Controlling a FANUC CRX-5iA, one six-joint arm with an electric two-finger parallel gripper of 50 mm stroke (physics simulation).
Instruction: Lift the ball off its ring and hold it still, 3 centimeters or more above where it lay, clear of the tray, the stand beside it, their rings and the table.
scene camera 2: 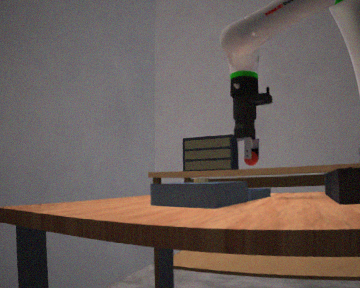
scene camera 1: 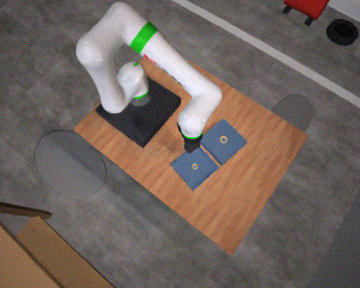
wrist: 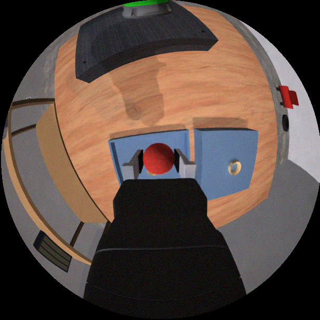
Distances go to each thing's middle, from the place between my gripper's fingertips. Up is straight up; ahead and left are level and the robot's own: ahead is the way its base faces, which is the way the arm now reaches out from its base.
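Red ball (wrist: 158,158): right at my hand. From my hand, blue tray (wrist: 123,148): 70 mm ahead, 40 mm to the right, 110 mm below. From my hand, blue stand (scene camera 2: 199,194): 120 mm ahead, 160 mm to the left, 90 mm below. Going by their middles, blue stand farthest from my hand of the things named here.
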